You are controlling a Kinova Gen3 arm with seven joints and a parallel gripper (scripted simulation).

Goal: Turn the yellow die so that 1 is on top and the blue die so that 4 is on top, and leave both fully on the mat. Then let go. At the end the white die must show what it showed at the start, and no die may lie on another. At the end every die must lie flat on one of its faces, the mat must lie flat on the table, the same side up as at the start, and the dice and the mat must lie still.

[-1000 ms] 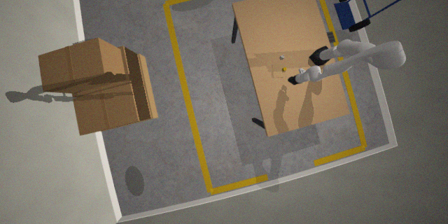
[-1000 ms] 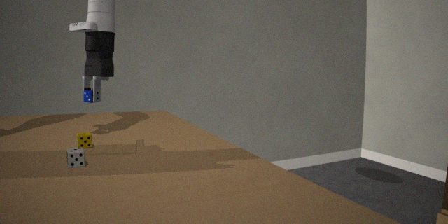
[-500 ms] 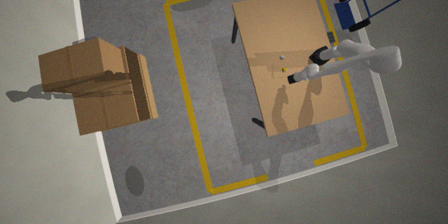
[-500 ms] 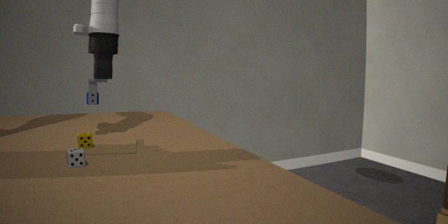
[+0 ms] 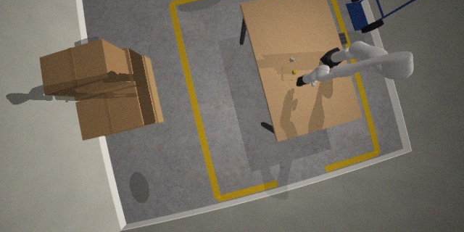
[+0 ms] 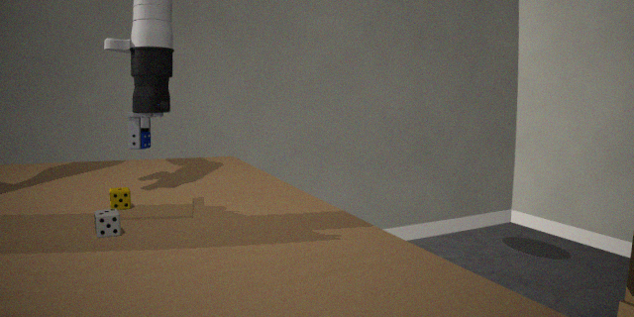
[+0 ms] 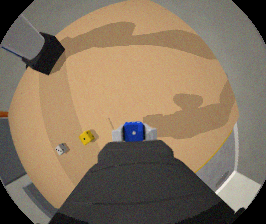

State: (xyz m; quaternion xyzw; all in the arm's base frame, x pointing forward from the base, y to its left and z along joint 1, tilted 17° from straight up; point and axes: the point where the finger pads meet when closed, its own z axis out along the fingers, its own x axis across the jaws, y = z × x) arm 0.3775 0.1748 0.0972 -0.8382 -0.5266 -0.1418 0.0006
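My hand is 2 cm short of the tan mat, 13 cm to the left of it and 10 cm above it. From my hand the other things lie so: white die (3 cm behind, 26 cm to the right, 9 cm below); then yellow die (3 cm behind, 13 cm to the right, 8 cm below); then blue die (right at my hand).
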